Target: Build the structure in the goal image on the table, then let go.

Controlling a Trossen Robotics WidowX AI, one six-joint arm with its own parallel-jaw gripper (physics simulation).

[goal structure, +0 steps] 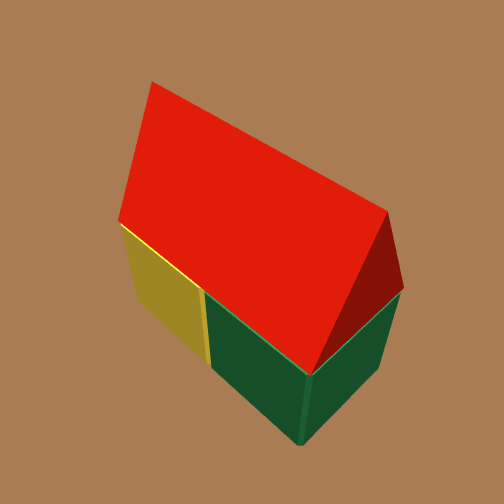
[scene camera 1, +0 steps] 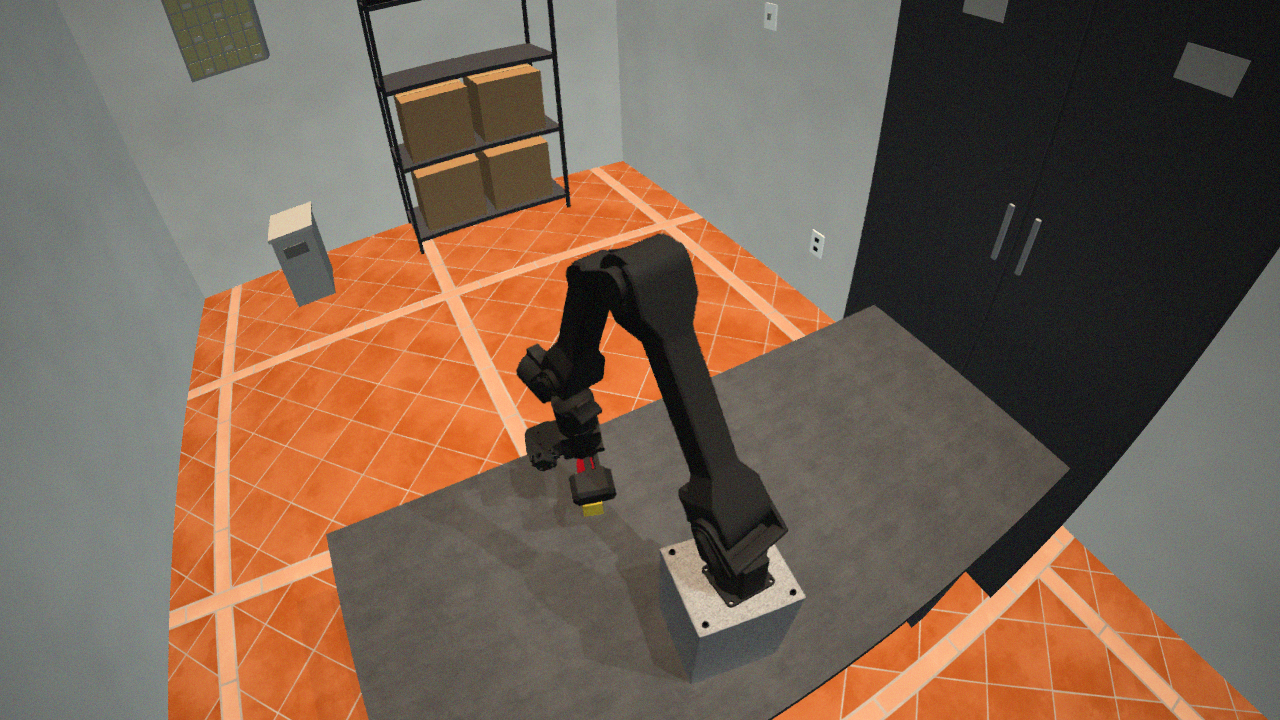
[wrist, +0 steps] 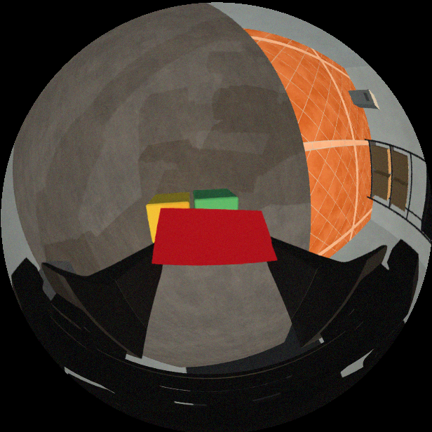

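Where they show: gripper, fingertip midpoint: (scene camera 1: 591, 472); arm's base, origin of the base link: (scene camera 1: 738, 576).
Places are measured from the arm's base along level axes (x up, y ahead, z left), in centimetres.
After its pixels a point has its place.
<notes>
My gripper (scene camera 1: 592, 486) @(x -13.9, y 32.3, z 5.2 cm) (wrist: 213, 246) is shut on a red block (scene camera 1: 580, 465) @(x -13.3, y 34.0, z 6.3 cm) (wrist: 214, 236), with one finger on each side of it. A yellow block (scene camera 1: 592, 509) @(x -17.6, y 28.0, z 7.4 cm) (wrist: 169, 210) and a green block (wrist: 216, 202) stand side by side on the table with a narrow gap between them. In the wrist view the red block covers part of both. I cannot tell whether it touches them. In the scene view the yellow block shows just below the fingers, and the green block is hidden behind the gripper.
The grey table (scene camera 1: 877, 429) @(x -19.6, y 18.0, z -47.3 cm) (wrist: 100, 125) has its far edge beyond the blocks. The arm's pedestal (scene camera 1: 733, 649) @(x -9.1, y -5.4, z 2.9 cm) stands on the table at the near right. A shelf rack (scene camera 1: 401, 161) with boxes and a grey bin (scene camera 1: 307, 268) stand on the floor beyond the table.
</notes>
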